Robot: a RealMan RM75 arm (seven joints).
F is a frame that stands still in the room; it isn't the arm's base.
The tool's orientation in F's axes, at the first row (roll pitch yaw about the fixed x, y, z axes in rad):
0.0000, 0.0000, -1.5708
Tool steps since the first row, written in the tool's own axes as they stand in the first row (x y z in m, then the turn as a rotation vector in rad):
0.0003, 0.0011, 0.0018, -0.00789, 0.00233, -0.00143
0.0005, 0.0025, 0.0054, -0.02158, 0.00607, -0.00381
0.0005, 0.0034, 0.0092, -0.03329, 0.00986, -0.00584
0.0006, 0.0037, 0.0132, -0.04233, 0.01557, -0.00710
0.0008, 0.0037, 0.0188, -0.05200, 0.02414, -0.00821
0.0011, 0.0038, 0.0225, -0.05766, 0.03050, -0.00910
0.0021, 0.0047, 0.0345, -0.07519, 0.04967, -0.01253
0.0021, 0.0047, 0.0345, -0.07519, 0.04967, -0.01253
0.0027, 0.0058, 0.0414, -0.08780, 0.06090, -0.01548
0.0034, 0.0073, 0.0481, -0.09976, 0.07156, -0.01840
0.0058, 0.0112, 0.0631, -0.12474, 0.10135, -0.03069
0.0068, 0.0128, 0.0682, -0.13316, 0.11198, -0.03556
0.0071, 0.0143, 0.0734, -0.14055, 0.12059, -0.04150
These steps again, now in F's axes. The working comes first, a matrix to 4 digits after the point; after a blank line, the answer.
The tool's axes in the first row as the columns of a matrix, in F's axes (used below as rounded here):
0.0000, 1.0000, 0.0000
-1.0000, 0.0000, 0.0000
0.0000, 0.0000, 1.0000

0.0011, -0.0003, 0.0018, 0.00233, 0.00789, -0.00143
0.0025, -0.0005, 0.0054, 0.00607, 0.02158, -0.00381
0.0034, -0.0005, 0.0092, 0.00986, 0.03329, -0.00584
0.0037, -0.0006, 0.0132, 0.01557, 0.04233, -0.00710
0.0037, -0.0008, 0.0188, 0.02414, 0.05200, -0.00821
0.0038, -0.0011, 0.0225, 0.03050, 0.05766, -0.00910
0.0047, -0.0021, 0.0345, 0.04967, 0.07519, -0.01253
0.0047, -0.0021, 0.0345, 0.04967, 0.07519, -0.01253
0.0058, -0.0027, 0.0414, 0.06090, 0.08780, -0.01548
0.0073, -0.0034, 0.0481, 0.07156, 0.09976, -0.01840
0.0112, -0.0058, 0.0631, 0.10135, 0.12474, -0.03069
0.0128, -0.0068, 0.0682, 0.11198, 0.13316, -0.03556
0.0143, -0.0071, 0.0734, 0.12059, 0.14055, -0.04150

